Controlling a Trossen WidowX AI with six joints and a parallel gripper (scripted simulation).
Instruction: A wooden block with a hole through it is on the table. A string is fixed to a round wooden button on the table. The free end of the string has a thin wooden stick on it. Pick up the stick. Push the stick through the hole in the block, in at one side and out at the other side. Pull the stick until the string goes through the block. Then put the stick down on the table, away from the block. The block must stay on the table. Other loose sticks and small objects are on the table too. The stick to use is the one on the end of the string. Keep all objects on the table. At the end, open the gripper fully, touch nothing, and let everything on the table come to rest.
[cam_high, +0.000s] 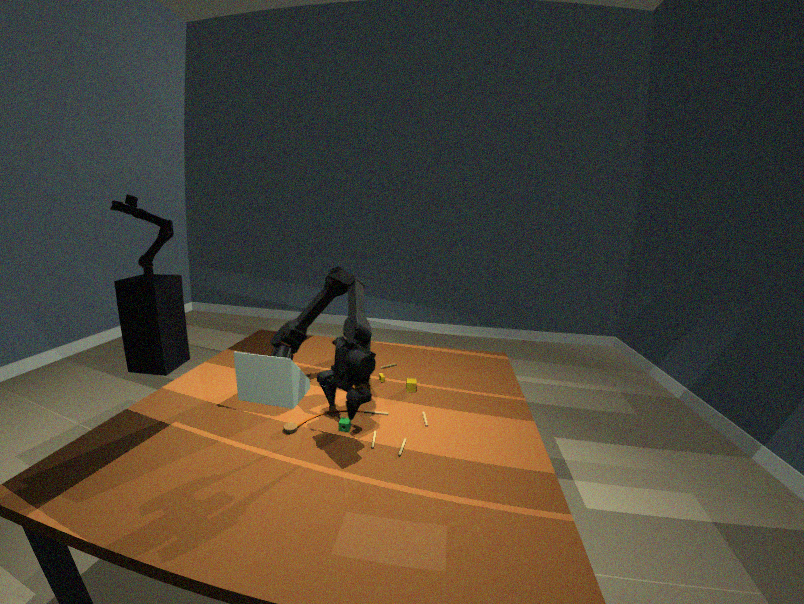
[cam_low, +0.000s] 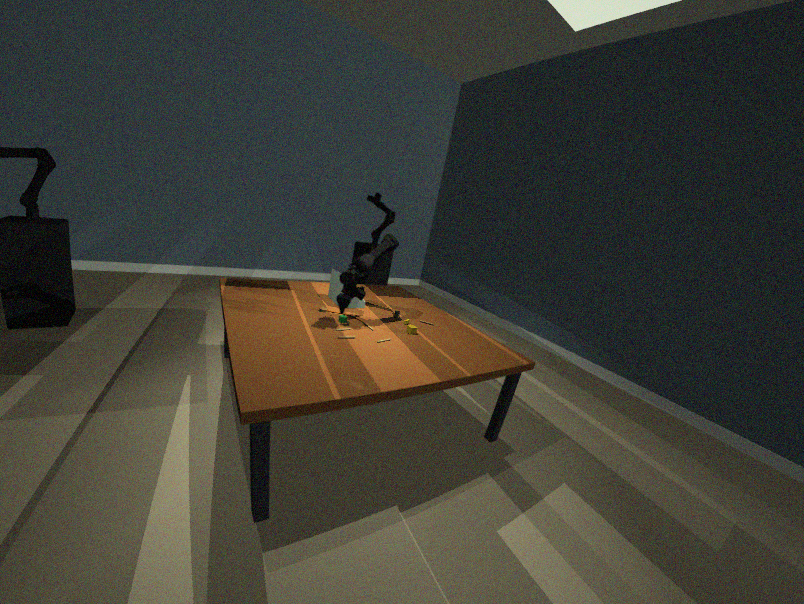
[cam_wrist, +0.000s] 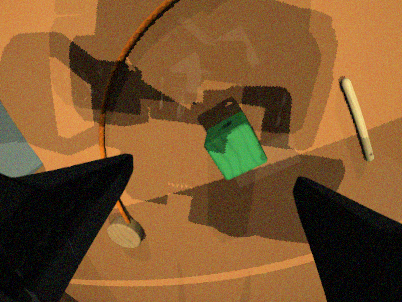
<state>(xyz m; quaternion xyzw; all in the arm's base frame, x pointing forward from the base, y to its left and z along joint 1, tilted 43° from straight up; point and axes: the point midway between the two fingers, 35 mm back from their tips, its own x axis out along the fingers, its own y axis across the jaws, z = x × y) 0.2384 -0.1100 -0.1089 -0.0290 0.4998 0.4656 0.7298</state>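
Now: the green block 40 mm below my gripper tip, 10 mm to the right of it and 10 mm ahead of it. From my gripper tip the other things lie so: yellow cube (260 mm to the left, 220 mm ahead, 30 mm below); round wooden button (150 mm behind, 40 mm below, 30 mm to the right); thin pale stick (90 mm to the left, 80 mm ahead, 50 mm below).
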